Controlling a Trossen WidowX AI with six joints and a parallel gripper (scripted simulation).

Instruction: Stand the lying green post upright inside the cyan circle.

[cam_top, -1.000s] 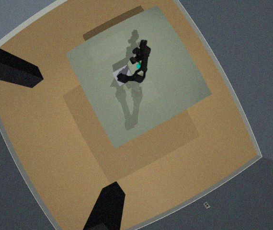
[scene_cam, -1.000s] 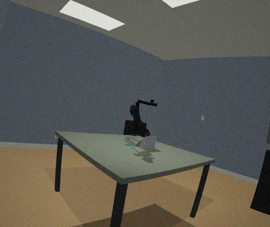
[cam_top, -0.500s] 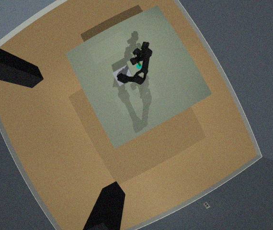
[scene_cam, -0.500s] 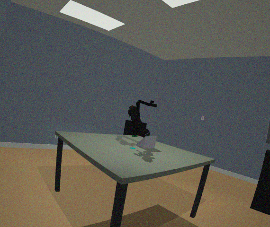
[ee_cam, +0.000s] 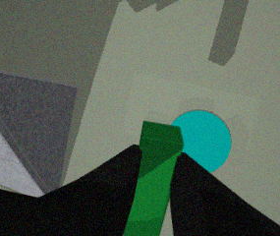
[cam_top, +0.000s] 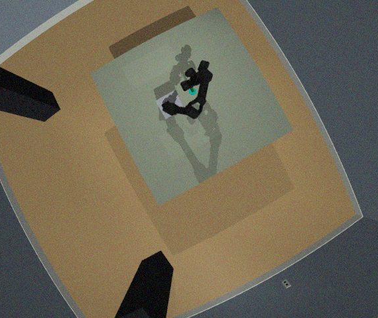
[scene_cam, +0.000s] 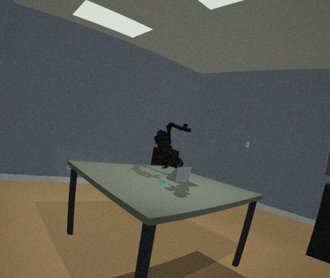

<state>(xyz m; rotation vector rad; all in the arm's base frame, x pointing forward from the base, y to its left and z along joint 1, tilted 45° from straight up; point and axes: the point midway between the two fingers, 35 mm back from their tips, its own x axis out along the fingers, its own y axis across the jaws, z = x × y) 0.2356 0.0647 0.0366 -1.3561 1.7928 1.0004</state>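
The cyan circle lies 2 cm ahead of my gripper tip, 1 cm to the right of it and 13 cm below it. Also, from my gripper tip: green post 2 cm to the right, 1 cm below.
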